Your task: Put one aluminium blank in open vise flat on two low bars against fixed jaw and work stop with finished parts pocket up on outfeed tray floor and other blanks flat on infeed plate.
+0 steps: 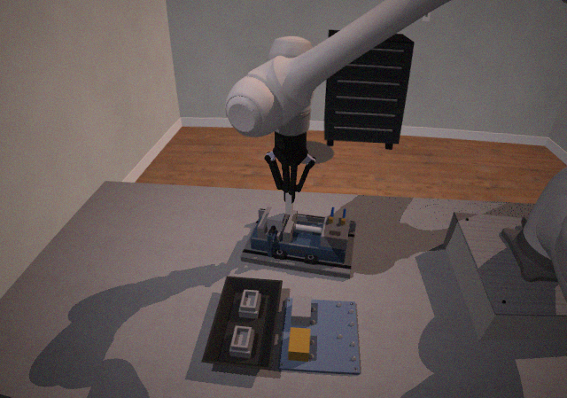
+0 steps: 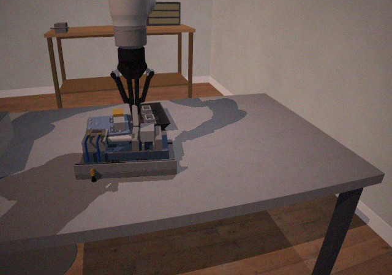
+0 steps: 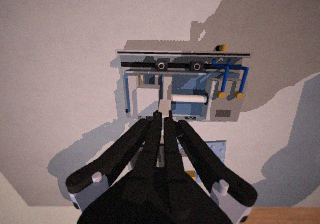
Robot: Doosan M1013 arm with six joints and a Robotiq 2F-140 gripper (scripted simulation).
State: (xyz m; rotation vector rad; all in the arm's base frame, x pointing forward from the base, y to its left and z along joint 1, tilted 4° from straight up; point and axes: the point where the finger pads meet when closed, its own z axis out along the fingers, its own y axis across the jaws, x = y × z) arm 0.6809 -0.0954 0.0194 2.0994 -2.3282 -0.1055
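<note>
Now: hand 3 cm past the blue vise and 12 cm above it. From my hand the other things lie so: brass blank 6 cm behind, 33 cm to the left, 14 cm below; aluminium blank 6 cm behind, 24 cm to the left, 14 cm below; infeed plate 10 cm behind, 29 cm to the left, 16 cm below.
</note>
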